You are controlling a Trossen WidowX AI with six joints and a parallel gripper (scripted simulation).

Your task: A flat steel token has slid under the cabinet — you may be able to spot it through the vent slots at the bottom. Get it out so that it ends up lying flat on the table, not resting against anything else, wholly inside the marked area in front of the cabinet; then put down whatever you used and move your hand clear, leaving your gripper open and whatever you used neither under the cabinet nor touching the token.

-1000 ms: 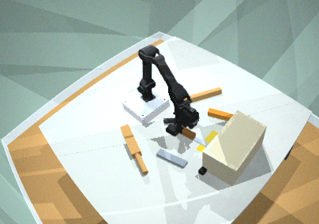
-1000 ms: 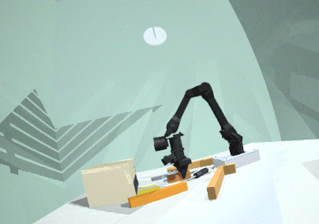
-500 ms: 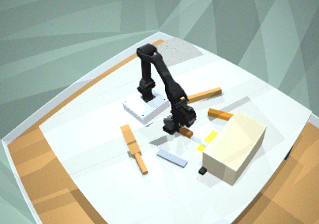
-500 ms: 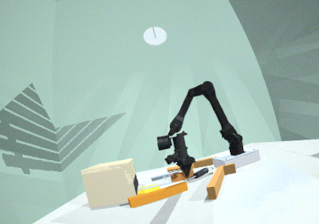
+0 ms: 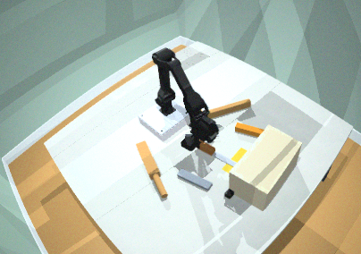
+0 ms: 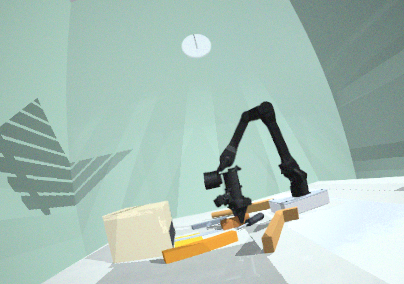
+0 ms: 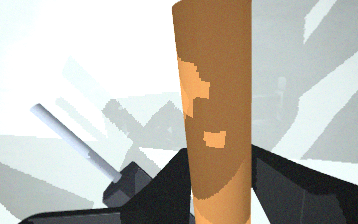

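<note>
The grey flat bar lies 140 mm to the right of my gripper tip and 130 mm ahead of it. Also, from my gripper tip: orange paddle 250 mm to the right, 20 mm behind, 10 mm above; then orange bar 250 mm to the left, 130 mm ahead, 10 mm above.
</note>
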